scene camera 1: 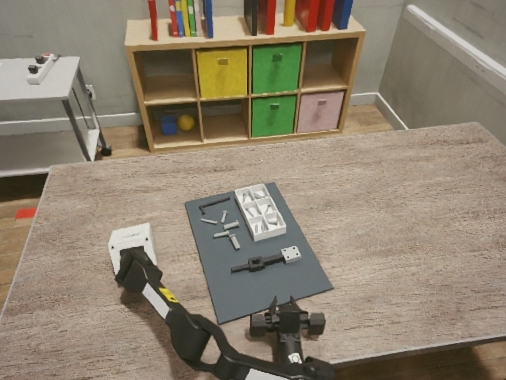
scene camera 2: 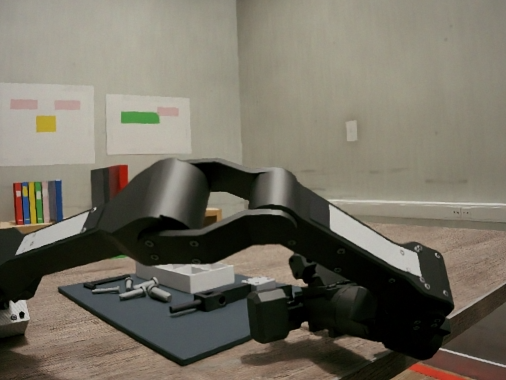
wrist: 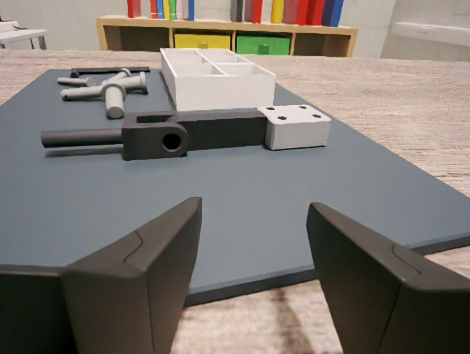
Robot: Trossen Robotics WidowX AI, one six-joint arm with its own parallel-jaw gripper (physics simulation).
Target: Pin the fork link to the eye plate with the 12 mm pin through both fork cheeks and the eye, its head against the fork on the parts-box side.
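The dark fork link lies on the mat, its rod pointing left in the wrist view. The eye plate's dark bar runs into the fork from a white block with several holes. The near cheek's cross hole looks dark in the wrist view; no pin shows in it. Several grey pins lie loose behind the fork, among them a thick headed one; I cannot tell which is 12 mm. My gripper is partly open and empty, low at the mat's near edge.
The white parts box stands behind the fork and plate on the dark mat. A black L-shaped key lies at the mat's far left. A white block-like fixture stands left of the mat.
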